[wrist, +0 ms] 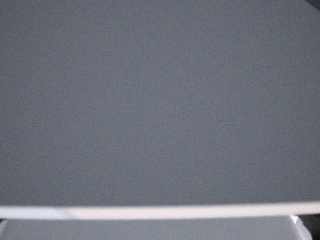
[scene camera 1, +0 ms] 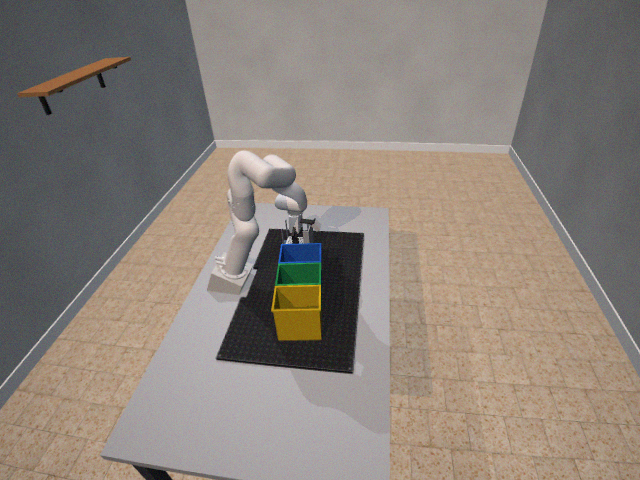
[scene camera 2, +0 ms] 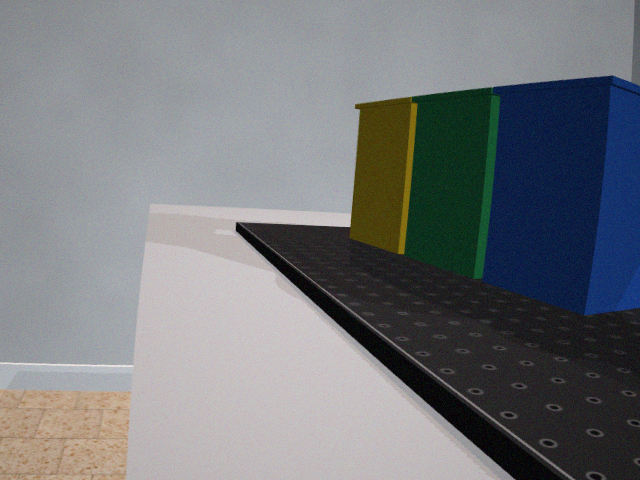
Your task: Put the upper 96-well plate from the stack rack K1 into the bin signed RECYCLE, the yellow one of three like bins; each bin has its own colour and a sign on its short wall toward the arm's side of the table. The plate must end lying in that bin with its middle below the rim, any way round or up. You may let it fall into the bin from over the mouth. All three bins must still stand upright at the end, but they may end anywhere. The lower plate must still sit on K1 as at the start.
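Labels:
A green bin is out of frame in the wrist view, a blue bin is out of frame in the wrist view, and a yellow bin is out of frame in the wrist view. The green bin appears in scene camera 1 [288, 274] and in scene camera 2 [456, 132]. The blue bin can be seen in scene camera 1 [306, 252] and in scene camera 2 [556, 234], while the yellow bin is visible in scene camera 1 [297, 308] and in scene camera 2 [386, 134].

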